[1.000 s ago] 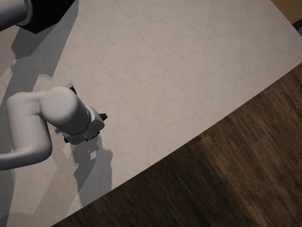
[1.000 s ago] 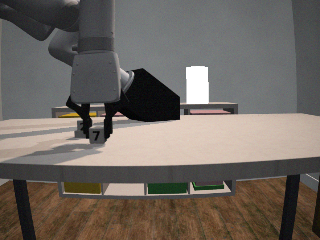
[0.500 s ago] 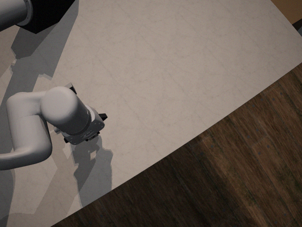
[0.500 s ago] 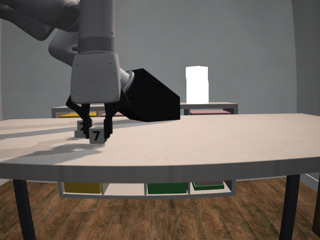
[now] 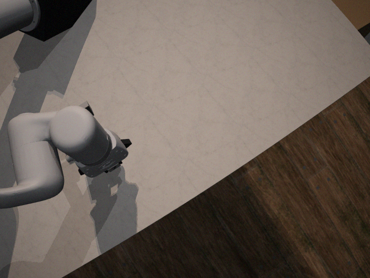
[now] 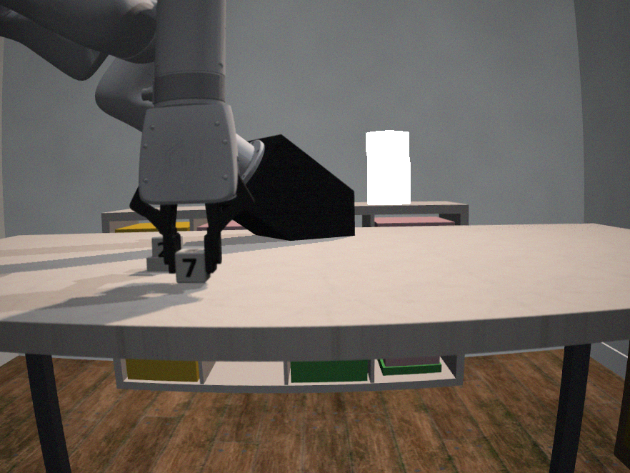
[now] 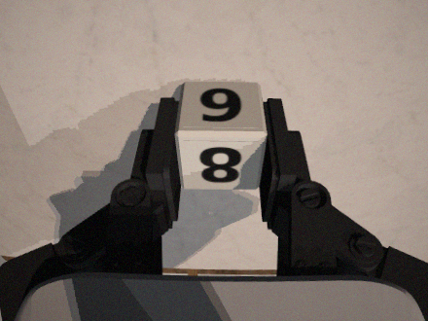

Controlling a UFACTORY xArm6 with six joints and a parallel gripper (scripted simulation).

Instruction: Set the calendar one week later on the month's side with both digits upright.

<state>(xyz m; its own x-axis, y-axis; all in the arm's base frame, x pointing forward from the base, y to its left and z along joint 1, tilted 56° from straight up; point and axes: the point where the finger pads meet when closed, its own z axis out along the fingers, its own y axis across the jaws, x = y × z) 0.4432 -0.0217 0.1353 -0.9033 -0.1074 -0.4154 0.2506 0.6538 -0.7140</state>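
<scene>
Now: hand 10 mm above the white cube. Also, from my hand: grey tray: 120 mm behind, 20 mm below, 10 mm to the right.
</scene>
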